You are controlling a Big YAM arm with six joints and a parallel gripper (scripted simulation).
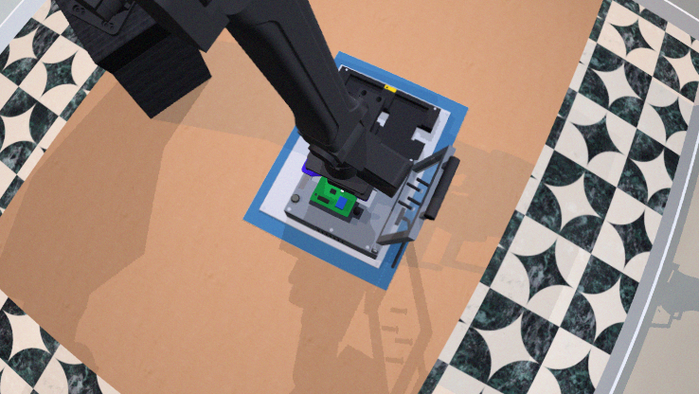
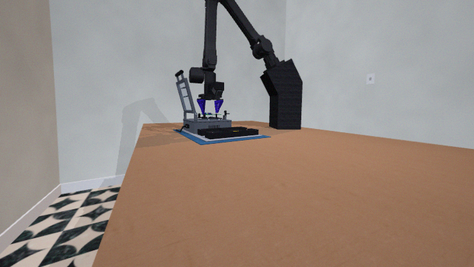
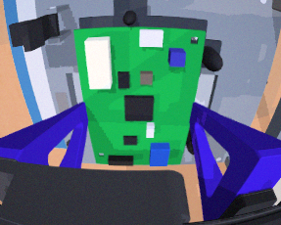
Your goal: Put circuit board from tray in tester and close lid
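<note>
Now: the green circuit board right at my hand. The rest, counted from my hand: black plate 2 cm below, 1 cm to the left, 1 cm ahead; tester 4 cm to the left, 4 cm ahead, 2 cm above; dark latch hook 6 cm to the left, 5 cm behind.
</note>
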